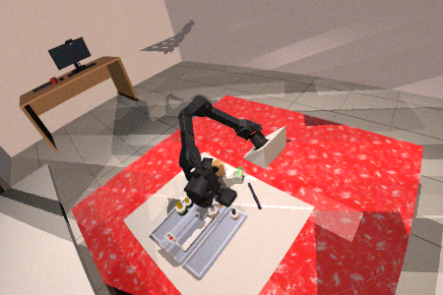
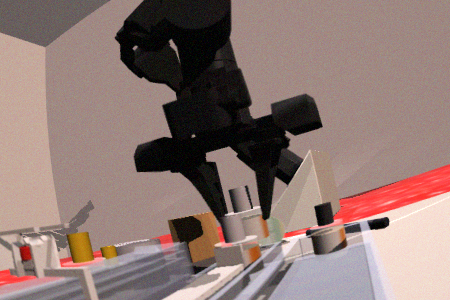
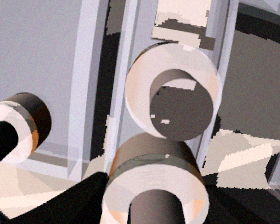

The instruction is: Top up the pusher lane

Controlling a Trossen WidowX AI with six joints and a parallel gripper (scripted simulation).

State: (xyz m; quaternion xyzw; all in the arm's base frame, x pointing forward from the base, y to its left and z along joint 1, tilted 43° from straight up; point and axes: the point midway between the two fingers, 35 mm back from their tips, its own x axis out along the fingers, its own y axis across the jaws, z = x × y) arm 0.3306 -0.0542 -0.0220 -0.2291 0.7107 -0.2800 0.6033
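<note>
Now: gripper tip 15 cm short of the grey rack, 3 cm to the left of it and 4 cm above it. Also, from my gripper tip: black pen (12 cm behind, 9 cm to the left, 5 cm below); then tan box (16 cm behind, 13 cm to the right, 2 cm below).
</note>
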